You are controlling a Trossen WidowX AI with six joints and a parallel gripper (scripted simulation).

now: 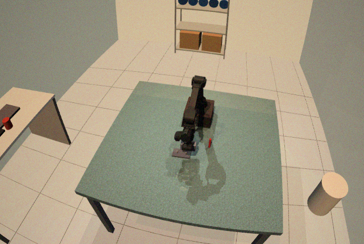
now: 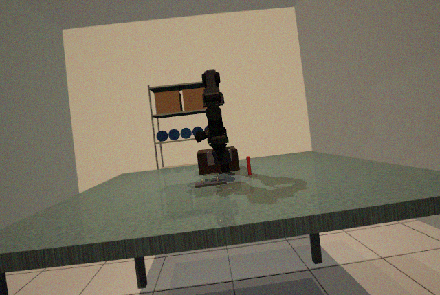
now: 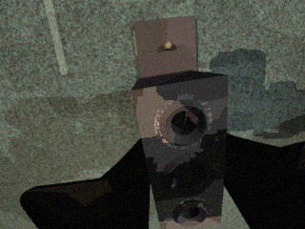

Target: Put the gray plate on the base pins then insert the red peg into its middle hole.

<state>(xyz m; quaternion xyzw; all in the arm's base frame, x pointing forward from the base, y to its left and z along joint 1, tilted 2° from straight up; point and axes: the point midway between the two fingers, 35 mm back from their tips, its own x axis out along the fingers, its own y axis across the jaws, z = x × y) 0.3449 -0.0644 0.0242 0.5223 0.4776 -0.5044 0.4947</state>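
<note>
My gripper tip is now 2 cm past the base, 4 cm to the left of it and 8 cm above it. From my gripper tip the other things lie so: red peg: 9 cm behind, 14 cm to the left, 4 cm below; then gray plate: 3 cm above.
</note>
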